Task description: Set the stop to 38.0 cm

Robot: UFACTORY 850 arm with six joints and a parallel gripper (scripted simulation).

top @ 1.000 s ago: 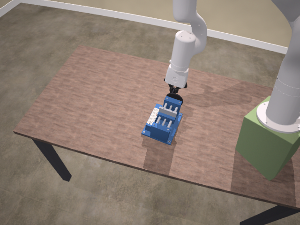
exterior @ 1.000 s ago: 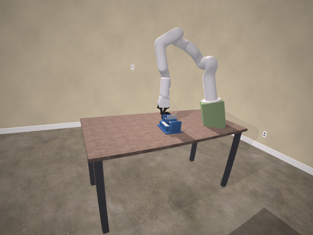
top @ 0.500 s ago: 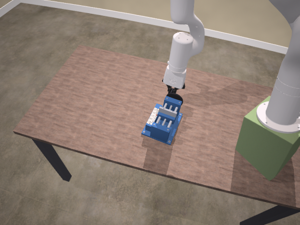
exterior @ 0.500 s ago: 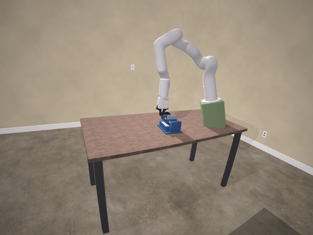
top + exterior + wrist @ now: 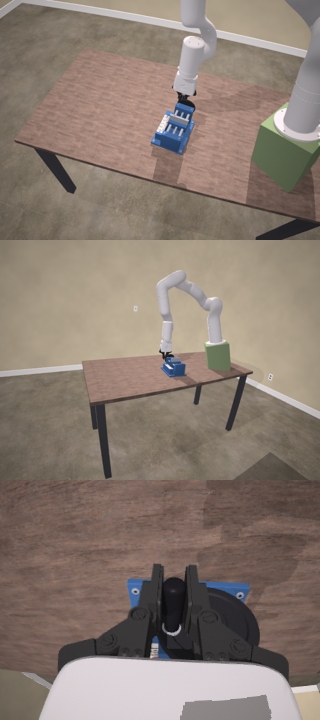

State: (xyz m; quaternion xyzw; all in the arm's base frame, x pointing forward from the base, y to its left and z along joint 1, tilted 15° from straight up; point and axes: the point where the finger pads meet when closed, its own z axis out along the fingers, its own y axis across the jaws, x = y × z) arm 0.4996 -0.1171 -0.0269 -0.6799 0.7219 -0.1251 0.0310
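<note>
Now: the black handwheel 2 cm to the left of my hand and 1 cm behind it. From my hand the other things lie so: grey stop block 16 cm to the left, 1 cm behind, 1 cm above.
</note>
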